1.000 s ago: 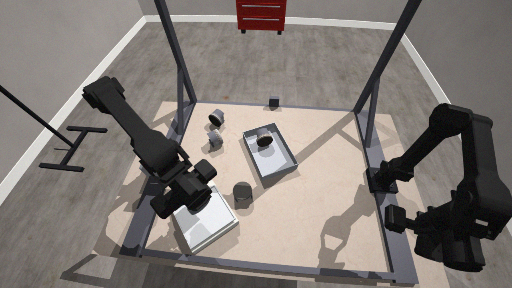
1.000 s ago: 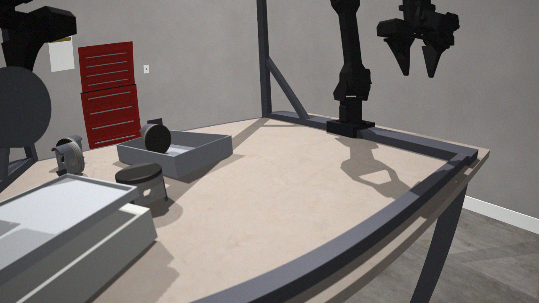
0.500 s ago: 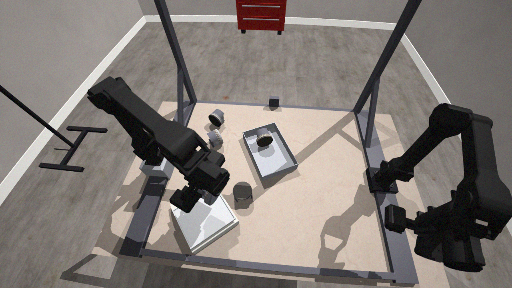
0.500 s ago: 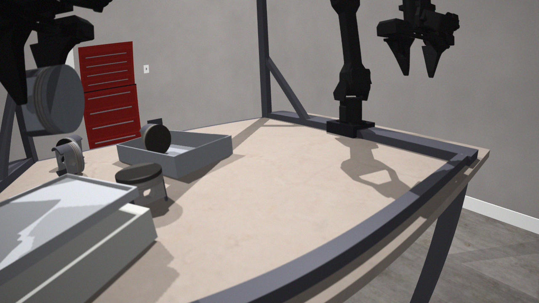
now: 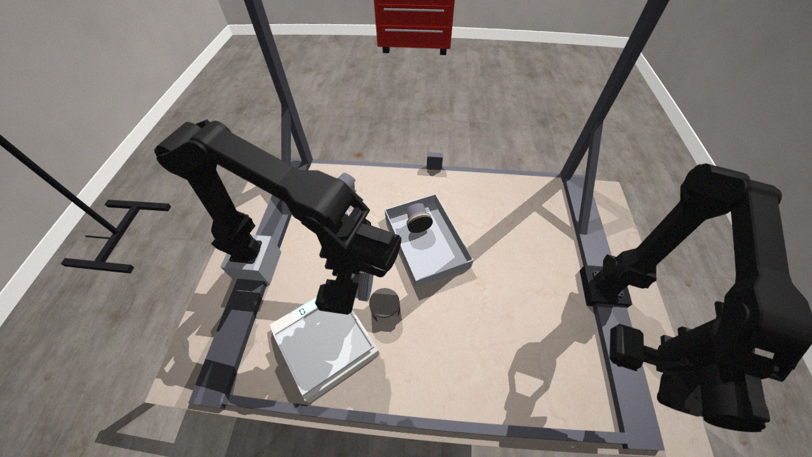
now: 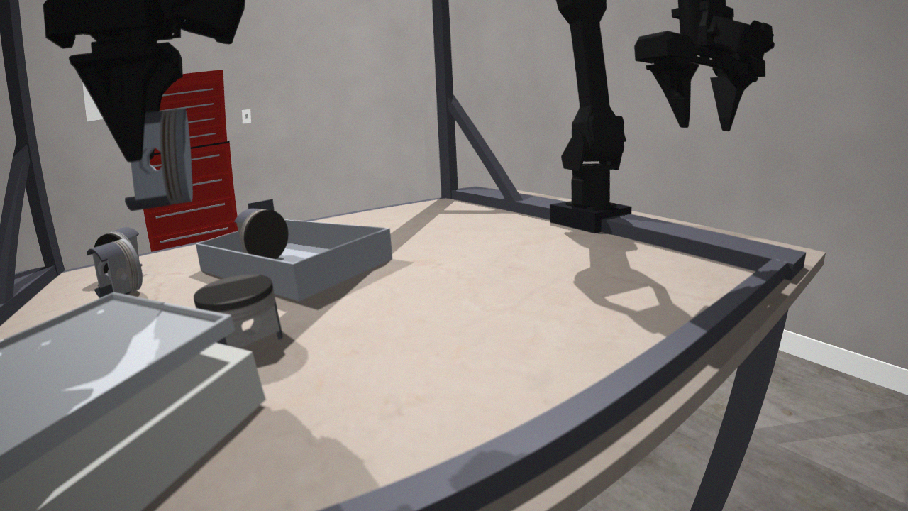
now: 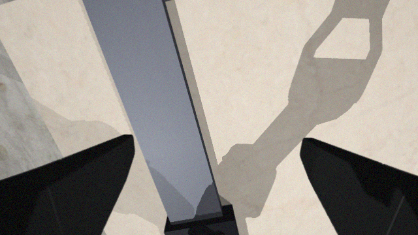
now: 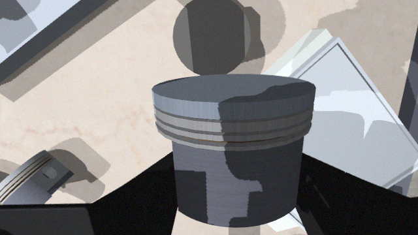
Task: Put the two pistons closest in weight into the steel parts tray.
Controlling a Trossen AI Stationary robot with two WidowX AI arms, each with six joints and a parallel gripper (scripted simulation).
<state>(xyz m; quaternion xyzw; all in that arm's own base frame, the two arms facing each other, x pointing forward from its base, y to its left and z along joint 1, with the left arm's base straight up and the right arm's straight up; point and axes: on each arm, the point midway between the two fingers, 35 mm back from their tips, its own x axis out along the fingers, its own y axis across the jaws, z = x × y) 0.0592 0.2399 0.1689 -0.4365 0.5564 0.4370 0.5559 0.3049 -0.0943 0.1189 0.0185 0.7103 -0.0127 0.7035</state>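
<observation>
My right hand is 21 cm past the steel parts tray, 19 cm above it and 15 cm to the right of it. Round my right hand: scale pan: 15 cm below, 10 cm ahead, 6 cm to the right; then scale: 16 cm below, 9 cm ahead, 7 cm to the right.
</observation>
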